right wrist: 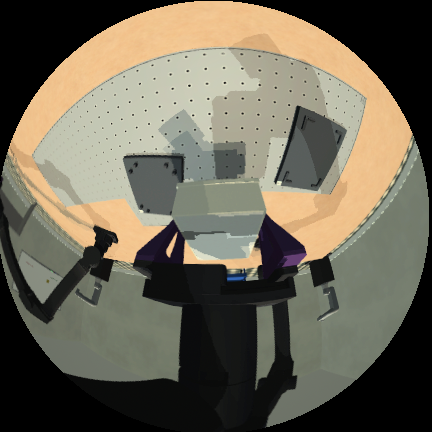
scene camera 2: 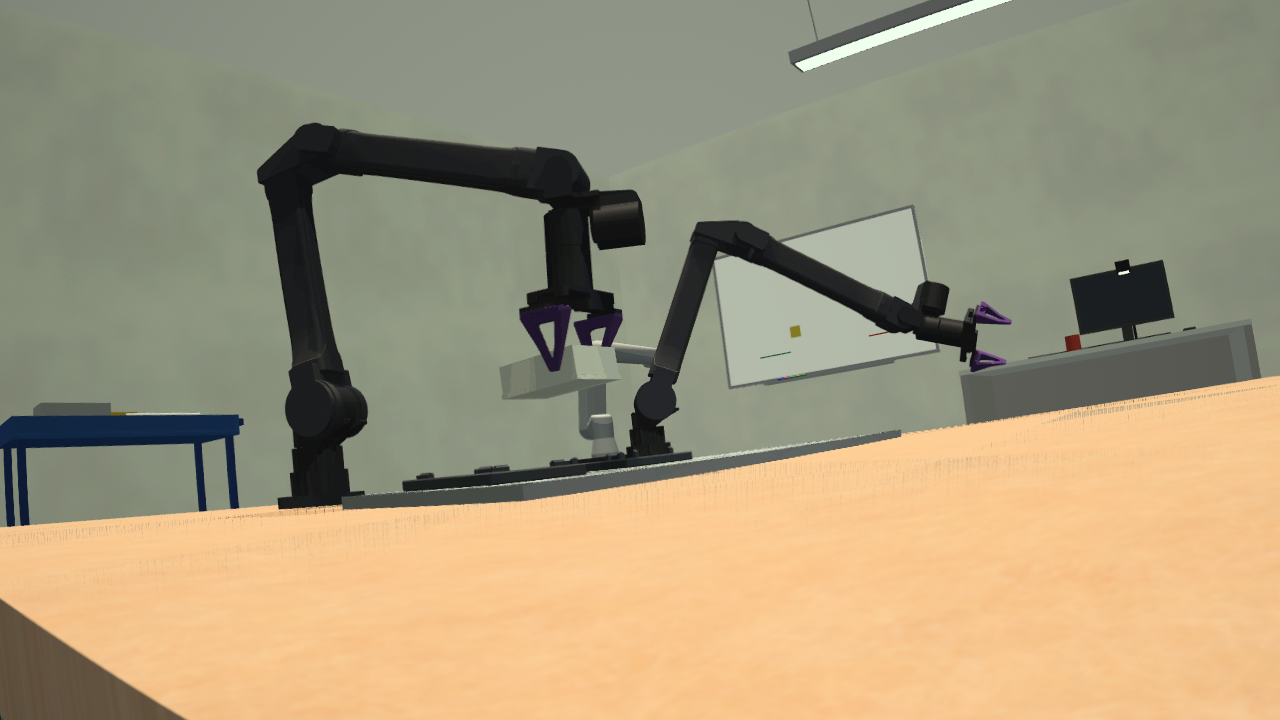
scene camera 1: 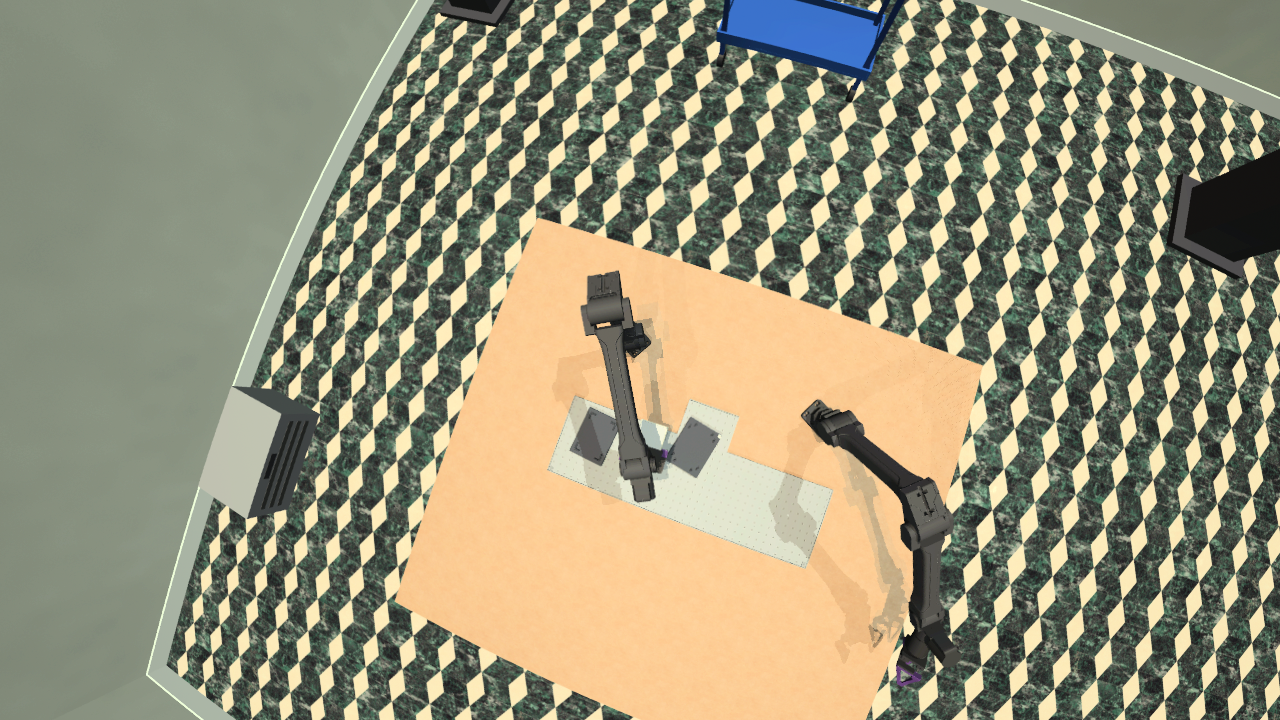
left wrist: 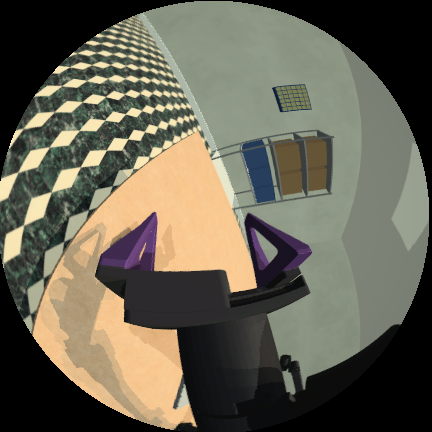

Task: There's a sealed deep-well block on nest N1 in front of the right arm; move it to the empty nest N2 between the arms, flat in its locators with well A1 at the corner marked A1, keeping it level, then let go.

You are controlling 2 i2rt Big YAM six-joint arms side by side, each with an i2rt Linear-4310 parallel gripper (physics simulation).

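Where they show: left gripper, between the fingertips: [scene camera 2: 1008, 342] [scene camera 1: 902, 674] [left wrist: 202, 216]; right gripper, between the fingertips: [right wrist: 219, 211] [scene camera 2: 576, 372]; left arm's base, origin of its link: [right wrist: 105, 233] [scene camera 1: 820, 419]; right arm's base, origin of its link: [right wrist: 269, 240] [scene camera 2: 322, 505].
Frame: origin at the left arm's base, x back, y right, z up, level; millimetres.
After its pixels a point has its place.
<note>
The sealed block [scene camera 1: 656, 435] @[y 335, x -431, z 160 mm] [scene camera 2: 586, 365] @[y 320, x -531, z 140 mm] [right wrist: 220, 197] @[y 305, x -521, z 148 mm], a pale box, hangs above the perforated base plate [scene camera 1: 760, 497] @[y -47, x -325, z 13 mm] [right wrist: 200, 75] @[y 233, x -614, z 13 mm], looking about level. My right gripper [scene camera 2: 581, 349] @[y 319, x -492, z 137 mm] [right wrist: 219, 211] @[y 319, x -492, z 137 mm] is shut on it, one purple finger on each side. Nest N1 [scene camera 1: 595, 436] @[y 467, x -599, z 25 mm] [right wrist: 312, 150] @[y 456, x -607, z 25 mm], a dark plate with L-shaped locators, is empty. Nest N2 [scene camera 1: 694, 446] @[y 223, x -373, z 25 mm] [right wrist: 157, 182] @[y 225, x -402, z 25 mm], a dark plate with small round pegs, is empty; the block hides one of its corners in the right wrist view. The A1 marks cannot be read. My left gripper [scene camera 1: 907, 673] @[y -692, x -366, z 159 mm] [scene camera 2: 1006, 338] @[y -692, x -366, z 159 mm] [left wrist: 202, 216] @[y -692, x -366, z 159 mm] is open and empty, far from the nests.
The base plate lies on the orange table [scene camera 1: 537, 555] @[y 294, x -1035, z 0 mm] [scene camera 2: 716, 573] @[y 584, x -1255, z 0 mm]. The block is over the gap between the two nests. The left arm reaches out past the table's edge. A blue cart [scene camera 1: 796, 35] and a grey cabinet [scene camera 1: 246, 447] stand on the floor away from the table.
</note>
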